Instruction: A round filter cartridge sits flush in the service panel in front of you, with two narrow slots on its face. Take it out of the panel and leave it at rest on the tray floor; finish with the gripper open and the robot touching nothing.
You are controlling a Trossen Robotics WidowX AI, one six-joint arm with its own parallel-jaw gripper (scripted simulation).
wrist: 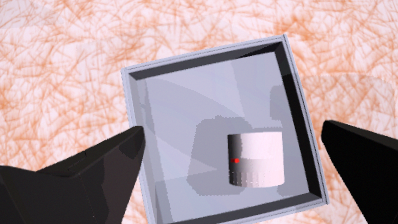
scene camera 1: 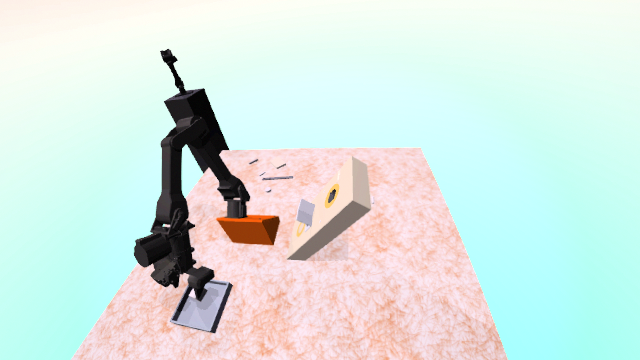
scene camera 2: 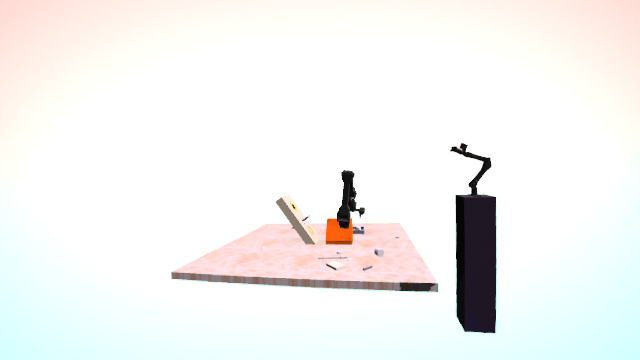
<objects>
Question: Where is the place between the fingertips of my gripper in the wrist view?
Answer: At 234, 132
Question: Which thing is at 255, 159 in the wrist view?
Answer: A round white filter cartridge.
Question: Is my gripper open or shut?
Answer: Open.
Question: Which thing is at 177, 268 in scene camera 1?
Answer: My gripper.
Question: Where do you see a grey tray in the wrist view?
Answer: At 187, 104
</objects>
